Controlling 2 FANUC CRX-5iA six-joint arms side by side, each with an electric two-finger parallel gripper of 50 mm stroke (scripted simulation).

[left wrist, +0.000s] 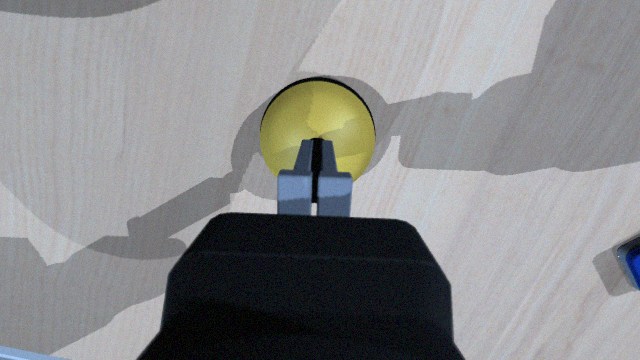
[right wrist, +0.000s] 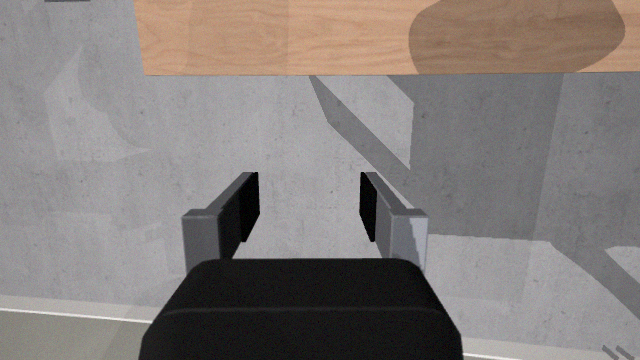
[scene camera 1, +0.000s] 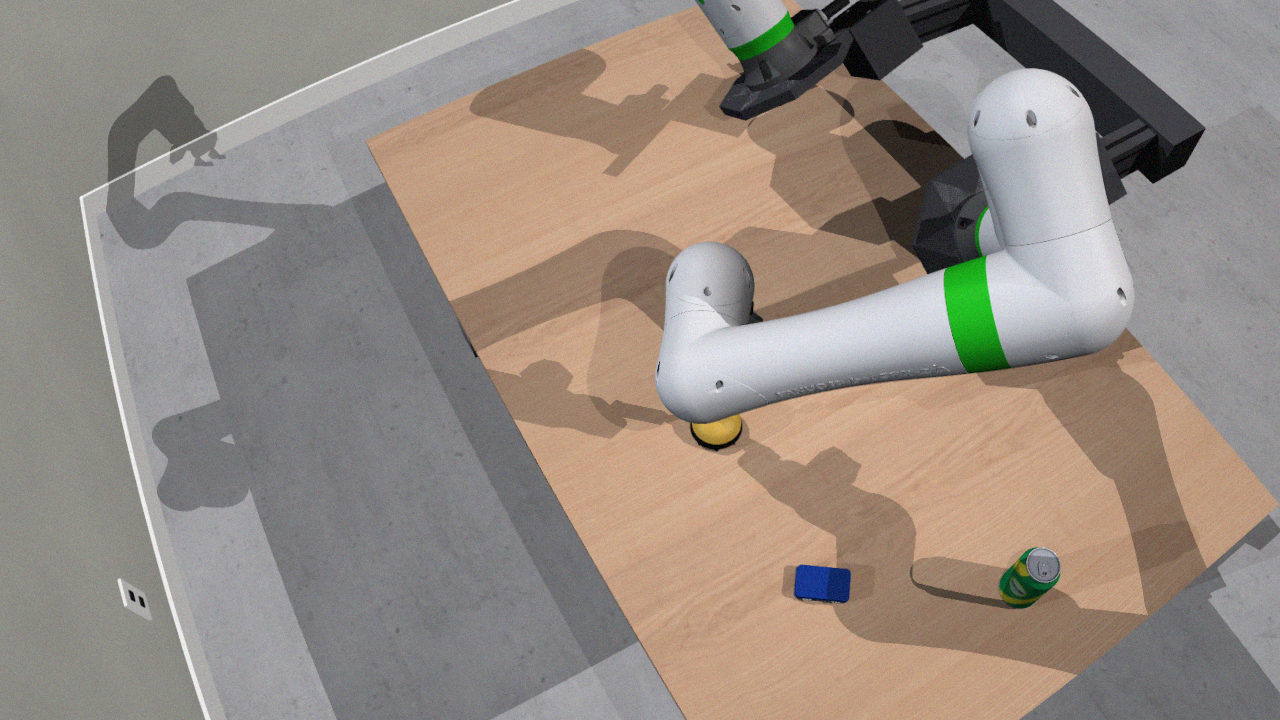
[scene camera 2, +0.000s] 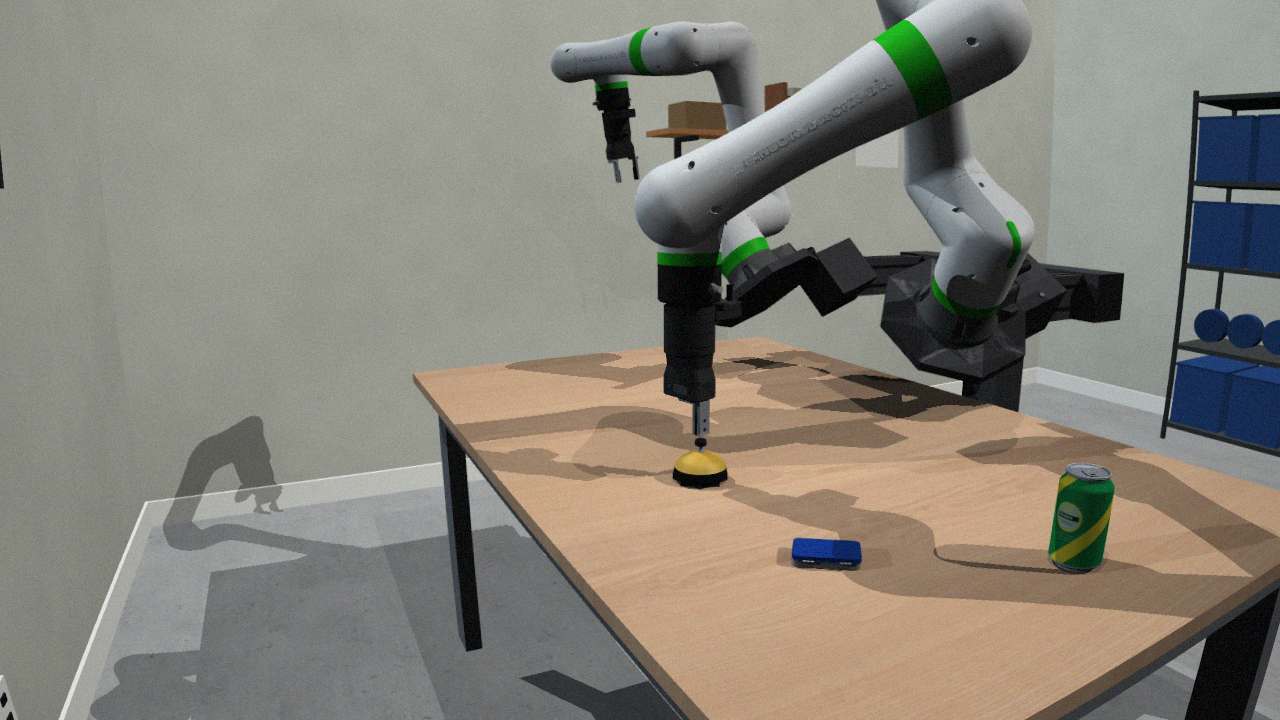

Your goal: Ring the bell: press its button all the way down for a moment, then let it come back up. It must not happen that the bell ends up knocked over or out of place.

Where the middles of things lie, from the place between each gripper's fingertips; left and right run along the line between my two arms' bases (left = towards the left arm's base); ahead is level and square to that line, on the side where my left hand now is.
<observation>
My left gripper (scene camera 2: 700, 434) is now 5 cm above the bell (scene camera 2: 700, 469). From my left hand the other things lie so: blue box (scene camera 2: 806, 552): 31 cm to the left, 8 cm below, 5 cm ahead.
I see the bell 98 cm to the left of my right hand (scene camera 2: 627, 180), 51 cm ahead of it and 45 cm below it. Round my right hand: blue box: 129 cm to the left, 56 cm ahead, 48 cm below.
</observation>
